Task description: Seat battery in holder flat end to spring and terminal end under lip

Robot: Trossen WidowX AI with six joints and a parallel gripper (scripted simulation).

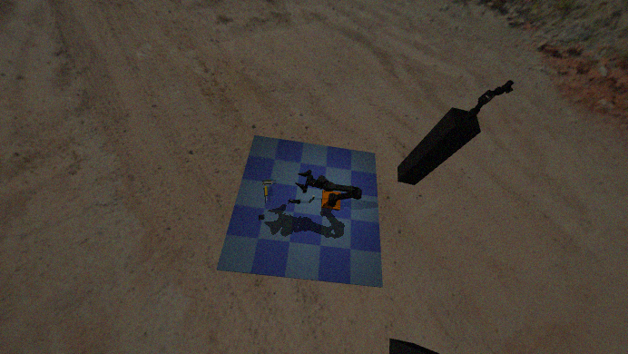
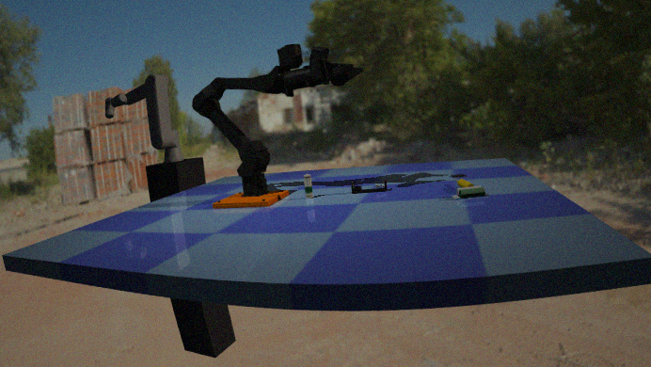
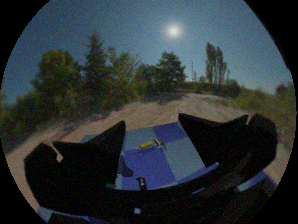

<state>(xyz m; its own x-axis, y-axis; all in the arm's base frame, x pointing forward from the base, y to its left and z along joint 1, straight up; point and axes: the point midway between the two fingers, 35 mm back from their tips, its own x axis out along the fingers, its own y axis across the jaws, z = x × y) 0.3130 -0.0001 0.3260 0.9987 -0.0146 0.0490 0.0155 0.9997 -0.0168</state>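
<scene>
My gripper tip is now 17 cm past the battery, 1 cm to the left of it and 31 cm above it. The rest, counted from my gripper tip: dark piece (23 cm ahead, 27 cm to the left, 34 cm below).
</scene>
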